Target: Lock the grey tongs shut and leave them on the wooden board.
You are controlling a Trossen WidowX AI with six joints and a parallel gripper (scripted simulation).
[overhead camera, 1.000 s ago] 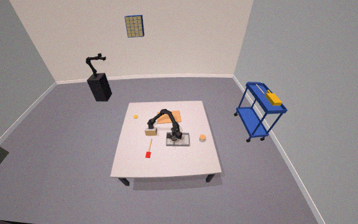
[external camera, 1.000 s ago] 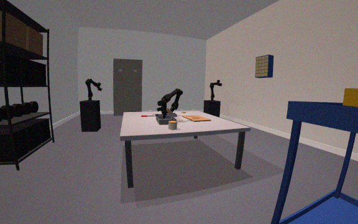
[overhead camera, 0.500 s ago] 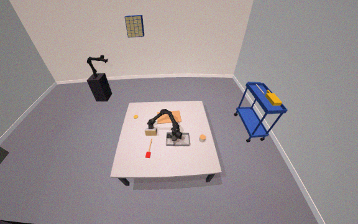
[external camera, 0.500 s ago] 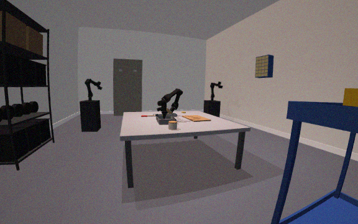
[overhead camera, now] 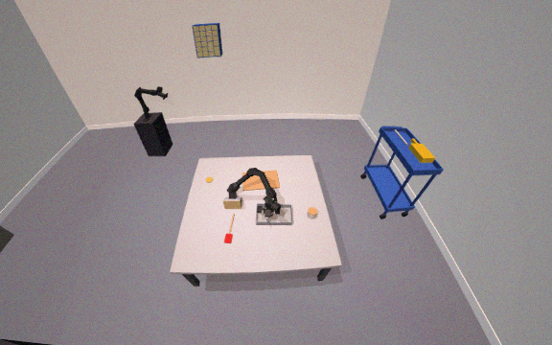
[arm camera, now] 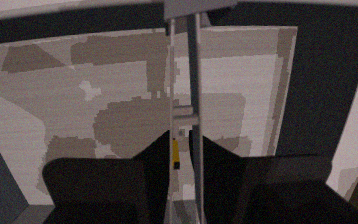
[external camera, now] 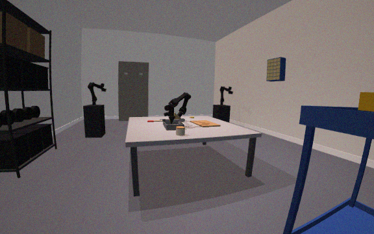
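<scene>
Now: the grey roasting tin 50 mm ahead of my gripper tip and 10 mm to the left of it. Round my gripper tip: board 440 mm to the left, 100 mm behind, 20 mm below; yellow object 620 mm behind, 420 mm to the left, 20 mm below.
</scene>
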